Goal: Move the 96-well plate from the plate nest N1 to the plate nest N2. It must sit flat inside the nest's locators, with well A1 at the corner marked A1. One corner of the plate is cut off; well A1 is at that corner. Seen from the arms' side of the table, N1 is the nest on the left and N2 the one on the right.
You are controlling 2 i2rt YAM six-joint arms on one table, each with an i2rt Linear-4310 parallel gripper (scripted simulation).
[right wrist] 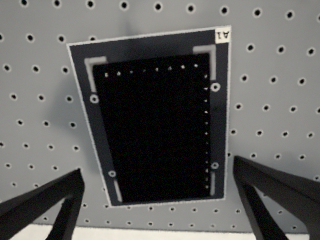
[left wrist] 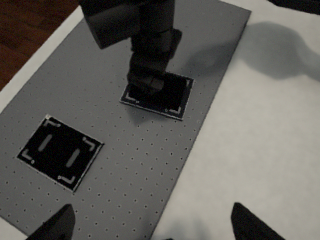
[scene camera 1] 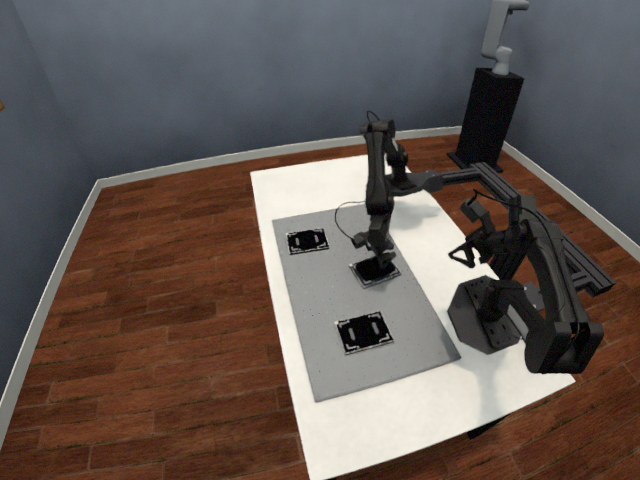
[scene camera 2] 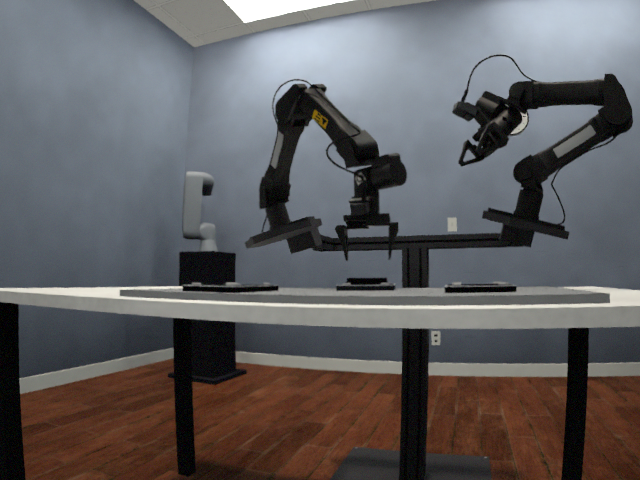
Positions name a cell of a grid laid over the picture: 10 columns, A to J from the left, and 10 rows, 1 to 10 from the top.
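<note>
A black 96-well plate (right wrist: F5) is visible, and the left wrist view also shows the plate (left wrist: F5). The right gripper (right wrist: E8) appears again in the left wrist view (left wrist: E4). The left gripper (scene camera 1: H6) can also be seen in scene camera 2 (scene camera 2: H4) and in the left wrist view (left wrist: E9).
</note>
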